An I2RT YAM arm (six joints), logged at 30 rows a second.
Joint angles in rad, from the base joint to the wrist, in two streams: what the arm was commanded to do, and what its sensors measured. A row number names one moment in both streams.
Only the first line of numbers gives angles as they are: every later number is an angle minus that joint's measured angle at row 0.
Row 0, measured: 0.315, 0.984, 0.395, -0.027, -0.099, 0.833
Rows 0 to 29, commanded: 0.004, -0.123, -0.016, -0.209, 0.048, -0.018; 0.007, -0.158, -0.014, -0.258, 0.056, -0.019; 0.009, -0.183, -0.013, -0.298, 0.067, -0.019; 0.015, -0.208, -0.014, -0.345, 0.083, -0.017; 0.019, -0.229, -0.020, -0.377, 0.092, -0.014; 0.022, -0.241, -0.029, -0.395, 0.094, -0.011; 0.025, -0.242, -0.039, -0.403, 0.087, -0.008; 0.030, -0.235, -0.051, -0.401, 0.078, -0.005; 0.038, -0.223, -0.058, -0.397, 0.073, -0.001; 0.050, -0.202, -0.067, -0.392, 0.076, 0.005; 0.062, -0.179, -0.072, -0.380, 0.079, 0.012; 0.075, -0.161, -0.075, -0.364, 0.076, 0.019; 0.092, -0.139, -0.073, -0.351, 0.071, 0.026; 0.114, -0.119, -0.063, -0.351, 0.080, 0.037; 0.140, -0.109, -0.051, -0.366, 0.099, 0.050; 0.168, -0.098, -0.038, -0.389, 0.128, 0.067; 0.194, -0.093, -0.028, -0.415, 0.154, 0.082; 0.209, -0.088, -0.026, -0.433, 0.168, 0.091; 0.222, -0.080, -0.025, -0.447, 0.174, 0.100; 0.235, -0.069, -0.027, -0.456, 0.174, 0.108; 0.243, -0.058, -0.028, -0.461, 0.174, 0.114; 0.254, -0.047, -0.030, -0.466, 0.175, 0.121; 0.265, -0.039, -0.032, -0.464, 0.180, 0.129; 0.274, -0.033, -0.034, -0.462, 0.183, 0.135; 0.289, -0.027, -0.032, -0.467, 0.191, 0.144; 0.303, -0.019, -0.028, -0.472, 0.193, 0.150; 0.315, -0.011, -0.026, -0.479, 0.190, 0.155; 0.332, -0.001, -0.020, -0.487, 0.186, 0.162; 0.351, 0.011, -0.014, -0.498, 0.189, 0.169; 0.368, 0.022, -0.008, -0.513, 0.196, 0.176
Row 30, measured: 0.331, -0.010, -0.013, -0.416, 0.205, 0.114
